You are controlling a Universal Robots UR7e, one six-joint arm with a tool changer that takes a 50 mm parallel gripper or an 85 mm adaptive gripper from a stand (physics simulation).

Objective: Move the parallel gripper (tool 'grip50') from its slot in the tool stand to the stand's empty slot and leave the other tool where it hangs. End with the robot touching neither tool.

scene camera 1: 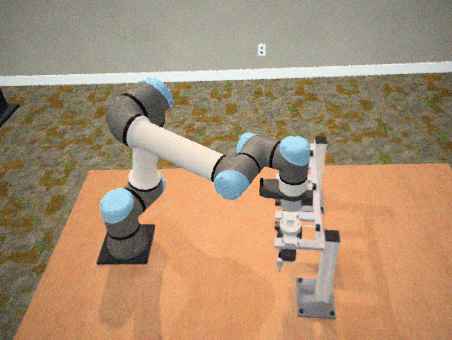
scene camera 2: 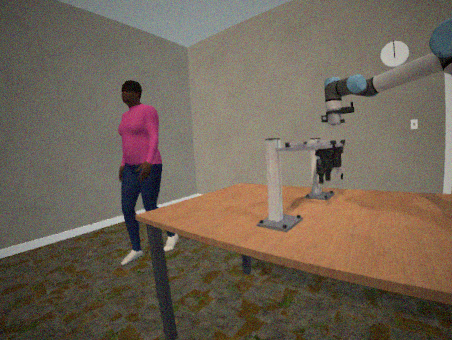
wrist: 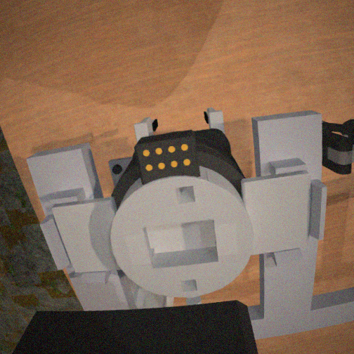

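Pixels of known places: hand at its tool point: (scene camera 2: 334, 123); arm's base at its link origin: (scene camera 1: 128, 243).
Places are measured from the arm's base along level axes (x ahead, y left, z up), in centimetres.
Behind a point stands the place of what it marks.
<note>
The parallel gripper (scene camera 1: 290, 226) (wrist: 182, 240) hangs in the near slot in scene camera 1, its white round coupling plate face up between two stand arms. Its fingers stand apart in the wrist view. The robot's bare tool flange (scene camera 1: 291, 202) @(x 59.1, y -16.4, z 40.5 cm) (scene camera 2: 335, 119) @(x 58.0, y -10.4, z 38.5 cm) is above the coupling, apart from it, with no gripper on the arm. The adaptive gripper (wrist: 337, 150) hangs in the neighbouring slot, partly showing at the right edge of the wrist view and mostly hidden in scene camera 1. The empty slot at the stand's far end is largely hidden behind the wrist there.
The tool stand (scene camera 1: 327, 265) @(x 70.7, y -19.9, z 18.3 cm) (scene camera 2: 275, 180) @(x 69.9, y 29.3, z 15.5 cm) (wrist: 289, 285) has two upright posts and a crossbar. It stands on a wooden table (scene camera 1: 210, 300) @(x 34.3, y -21.8, z -1.2 cm) (scene camera 2: 370, 240) @(x 38.7, y 28.4, z -1.2 cm). A person (scene camera 2: 140, 135) in a pink top is beyond the table. A black wrist part (wrist: 135, 330) covers the wrist view's bottom.
</note>
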